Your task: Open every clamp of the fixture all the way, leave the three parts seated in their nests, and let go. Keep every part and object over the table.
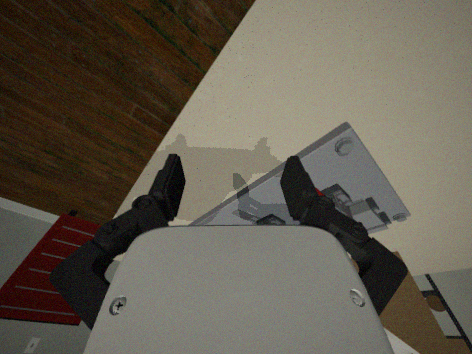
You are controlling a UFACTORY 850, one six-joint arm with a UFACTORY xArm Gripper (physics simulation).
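Note:
My gripper (233, 168) is open and empty; its fingers stand wide apart above the table edge and the fixture. The grey fixture plate (369, 172) lies on the pale table (360, 65), partly behind the right finger and cut off below by the gripper body. One clamp (340, 194) shows just right of the right finger, with a small bit of its red handle (319, 192) beside that finger. The dark top of another clamp (270, 219) shows at the upper edge of the gripper body. The rest of the fixture is hidden; clamp positions and seated parts cannot be made out.
The table's edge runs diagonally, with a brown wooden floor (90, 90) beyond it at upper left. A red panel with pale stripes (55, 265) is at lower left. A brown surface (412, 310) and a dark-framed object (442, 305) are at lower right. The gripper's shadow falls across table and plate.

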